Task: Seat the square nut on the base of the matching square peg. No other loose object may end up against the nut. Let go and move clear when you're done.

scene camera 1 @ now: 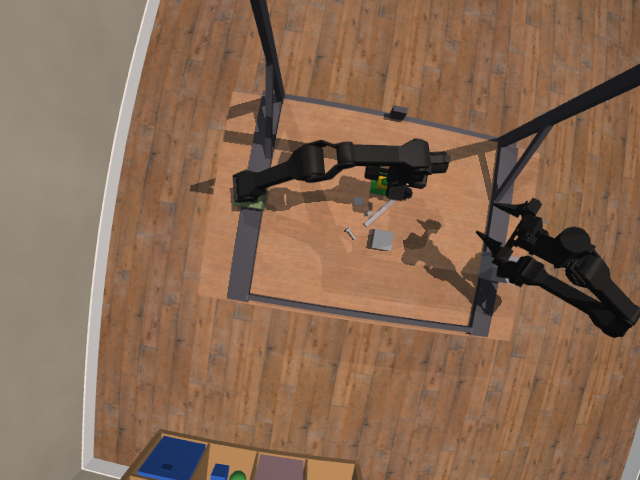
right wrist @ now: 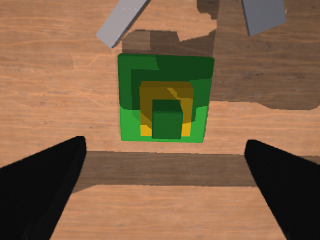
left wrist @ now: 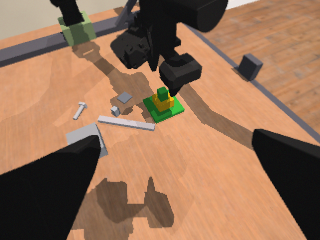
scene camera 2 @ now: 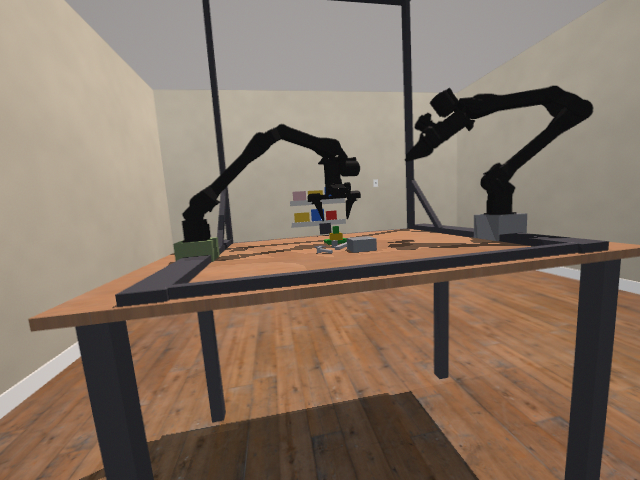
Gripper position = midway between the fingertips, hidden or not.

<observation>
I see my left gripper (scene camera 1: 485,217) and my right gripper (scene camera 1: 388,179).
My left gripper is seen too in the left wrist view (left wrist: 175,139) and in scene camera 2 (scene camera 2: 405,158). My right gripper is seen too in the right wrist view (right wrist: 167,145), in the left wrist view (left wrist: 162,82) and in scene camera 2 (scene camera 2: 335,220).
</observation>
